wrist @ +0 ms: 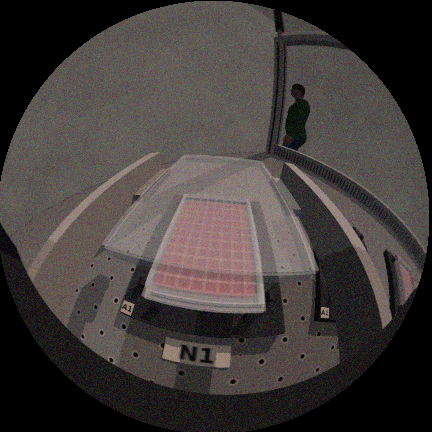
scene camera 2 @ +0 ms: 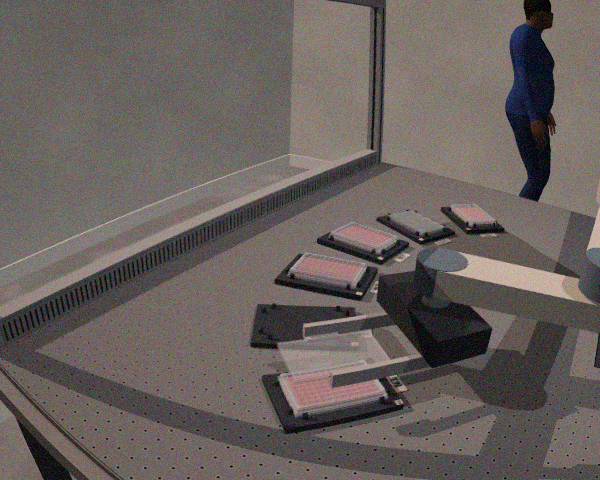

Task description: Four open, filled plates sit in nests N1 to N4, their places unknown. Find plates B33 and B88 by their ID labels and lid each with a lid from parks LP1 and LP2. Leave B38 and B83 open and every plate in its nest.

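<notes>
My gripper is shut on a clear lid, held level by its two long fingers. The lid is in the air above and slightly behind an open pink-filled plate in the front nest, labelled N1; plate and lid are apart. Behind it is a bare dark nest. Two more open pink plates sit in nests further back, then a grey, clear-topped lid on its nest, then another pink plate. The plates' ID labels are not readable.
The black gripper body and pale arm extend over the right of the table. A slotted rail runs along the table's far left edge. A person stands beyond the table.
</notes>
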